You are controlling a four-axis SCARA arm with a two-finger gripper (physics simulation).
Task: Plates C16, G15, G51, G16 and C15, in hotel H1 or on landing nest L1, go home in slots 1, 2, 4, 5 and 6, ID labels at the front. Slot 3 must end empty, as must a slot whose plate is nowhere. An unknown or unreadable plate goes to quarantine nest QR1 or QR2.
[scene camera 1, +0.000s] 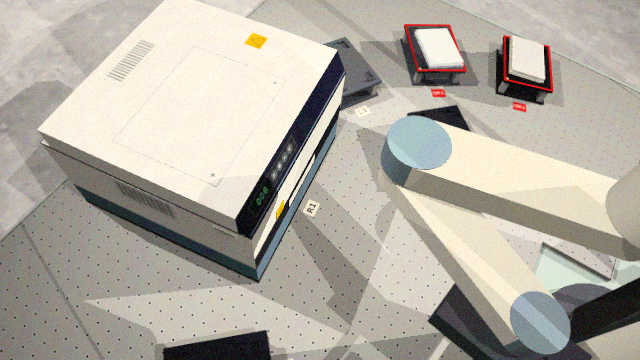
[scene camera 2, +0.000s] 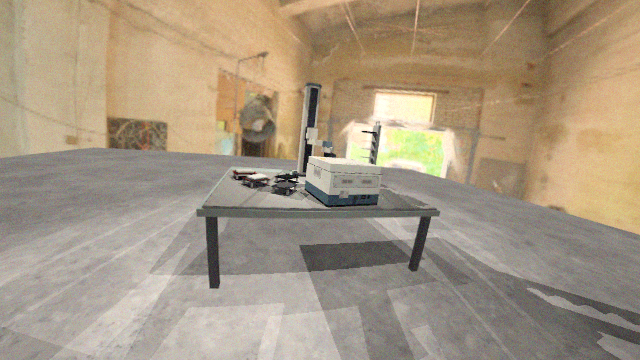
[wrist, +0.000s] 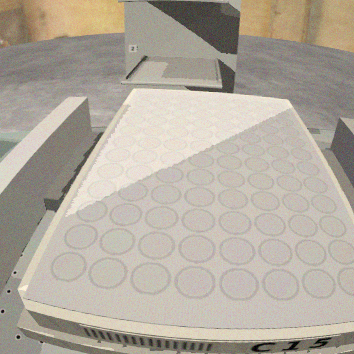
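Pixels of known places: gripper, fingertip midpoint: (wrist: 214, 124); arm's base, link origin: (scene camera 1: 595, 352) (scene camera 2: 304, 175).
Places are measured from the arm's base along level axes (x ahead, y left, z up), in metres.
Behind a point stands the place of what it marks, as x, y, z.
Observation:
My gripper (wrist: 214, 124) @(0.258, 0.328, 0.207) is shut on plate C15 (wrist: 200, 200) @(0.247, 0.282, 0.208), a pale, level well plate. Its barcode and "C15" label show on the near side in the wrist view. Beyond and apart from the plate stands the grey hotel (wrist: 175, 37) @(0.255, 0.588, 0.201) (scene camera 2: 375, 145) @(0.320, 0.578, 0.380), with a bare shelf (wrist: 192, 70) @(0.270, 0.522, 0.176) beside the number 2. Landing nest L1 (scene camera 1: 357, 75) @(0.674, -0.275, 0.062) is partly behind the big white device; no plate shows on its visible part. White plates sit on the red-rimmed nests QR1 (scene camera 1: 440, 70) @(0.522, -0.406, 0.063) and QR2 (scene camera 1: 551, 65); their IDs are not readable. The other named plates cannot be made out.
The white and blue device (scene camera 1: 165, 100) @(0.823, 0.129, 0.258) (scene camera 2: 345, 180) @(1.001, 0.023, 0.169), labelled R1, stands at the left in scene camera 1. The arm (scene camera 1: 500, 170) @(0.349, 0.042, 0.368) partly covers a dark nest (scene camera 1: 445, 116) @(0.457, -0.283, 0.062). Another dark block (scene camera 1: 220, 347) @(0.566, 0.357, 0.063) shows at the bottom edge. The arm's tall column (scene camera 2: 310, 125) @(0.078, -0.005, 0.497) stands behind the device.

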